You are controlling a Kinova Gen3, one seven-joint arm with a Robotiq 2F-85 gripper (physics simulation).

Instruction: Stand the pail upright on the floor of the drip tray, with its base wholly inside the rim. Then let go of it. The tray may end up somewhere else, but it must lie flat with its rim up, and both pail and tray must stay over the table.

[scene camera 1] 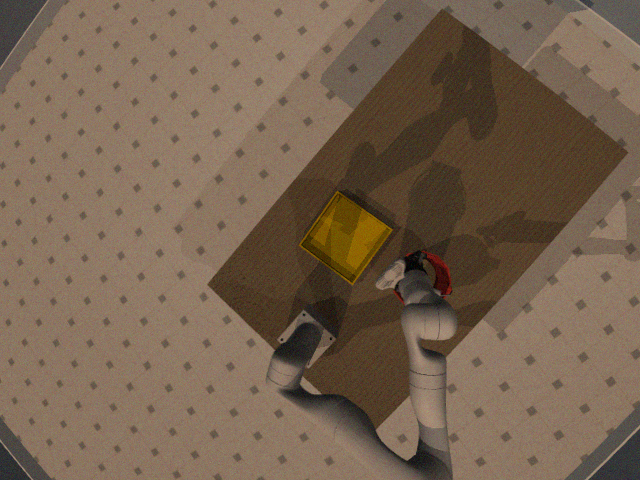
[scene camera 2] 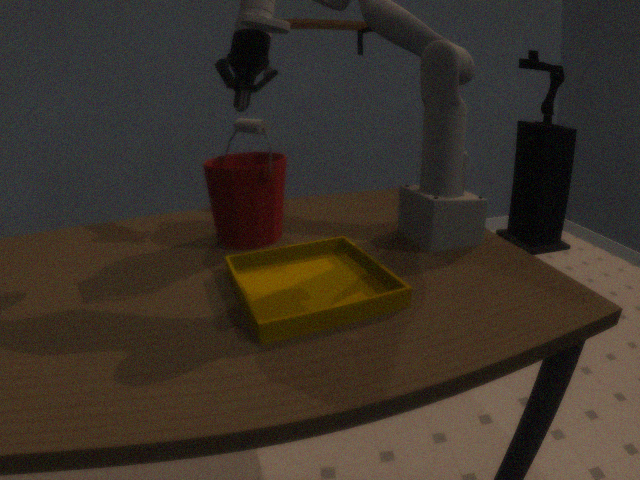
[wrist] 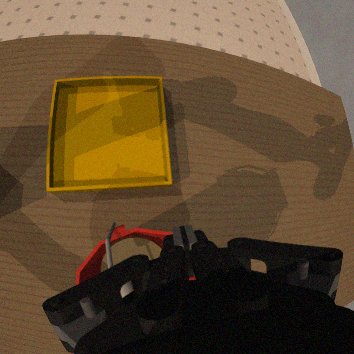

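Pixels of known places: gripper, fingertip midpoint: (scene camera 1: 405, 259) (scene camera 2: 240, 110) (wrist: 183, 238); arm's base, origin of the base link: (scene camera 1: 307, 335) (scene camera 2: 439, 192).
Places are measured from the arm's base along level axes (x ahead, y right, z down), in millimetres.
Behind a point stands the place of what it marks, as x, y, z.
The red pail (scene camera 1: 442, 273) @(470, 142, -4) (scene camera 2: 247, 201) @(404, 22, -1) (wrist: 91, 262) @(330, 76, -13) stands upright on the table, beside the drip tray, with its handle raised and a pale grip (scene camera 2: 250, 125) @(389, 85, -146) at the top. The yellow drip tray (scene camera 1: 326, 263) @(204, -141, 75) (scene camera 2: 330, 320) @(308, -283, 91) (wrist: 110, 188) @(342, -46, 81) lies flat with its rim up and holds no pail. My gripper (scene camera 2: 241, 105) @(409, 16, -183) (wrist: 183, 238) @(409, 16, -183) is shut with nothing between its fingers. In the second scene view its fingertips show a little above the handle grip, apart from it. In the first scene view the arm covers part of the pail.
The wooden table (scene camera 1: 516, 170) @(908, 72, 105) (scene camera 2: 465, 330) @(120, -346, 105) (wrist: 240, 150) @(622, -176, 105) bears pail and tray. The arm's pale base (scene camera 1: 324, 343) @(26, 57, 2) (scene camera 2: 442, 219) @(29, -73, 35) stands near one table end, beyond the tray in the second scene view. A black pedestal (scene camera 2: 542, 180) stands on the floor past the table.
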